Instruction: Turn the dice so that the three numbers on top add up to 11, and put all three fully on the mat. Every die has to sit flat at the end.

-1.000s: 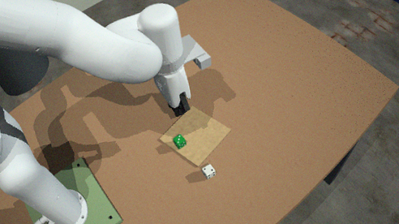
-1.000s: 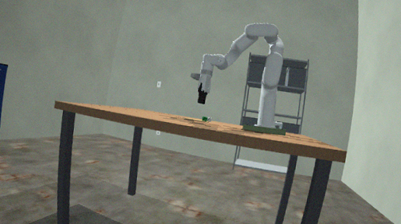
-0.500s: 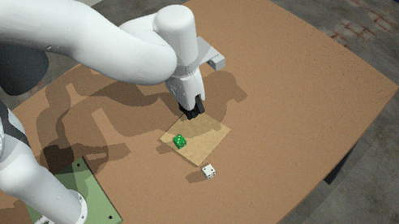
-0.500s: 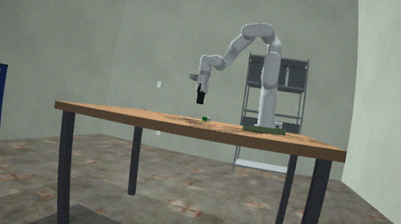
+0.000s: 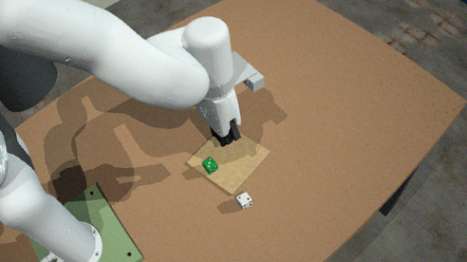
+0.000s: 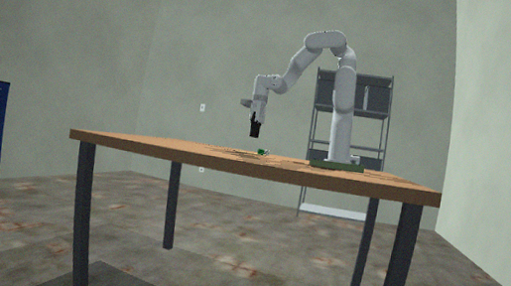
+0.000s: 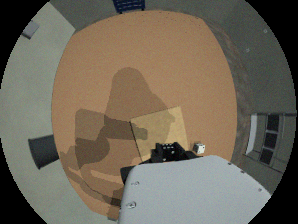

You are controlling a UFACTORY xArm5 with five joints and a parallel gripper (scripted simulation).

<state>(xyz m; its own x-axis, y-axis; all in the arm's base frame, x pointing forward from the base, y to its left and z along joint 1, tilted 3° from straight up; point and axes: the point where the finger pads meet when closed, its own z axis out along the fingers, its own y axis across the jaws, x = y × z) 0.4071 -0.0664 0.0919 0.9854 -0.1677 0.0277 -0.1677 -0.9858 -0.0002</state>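
My hand is 10 cm above the tan mat. The rest, counted from my hand: green die: 5 cm behind, 1 cm to the left, 9 cm below; white die: 6 cm behind, 11 cm to the right, 9 cm below; black die: 1 cm below.
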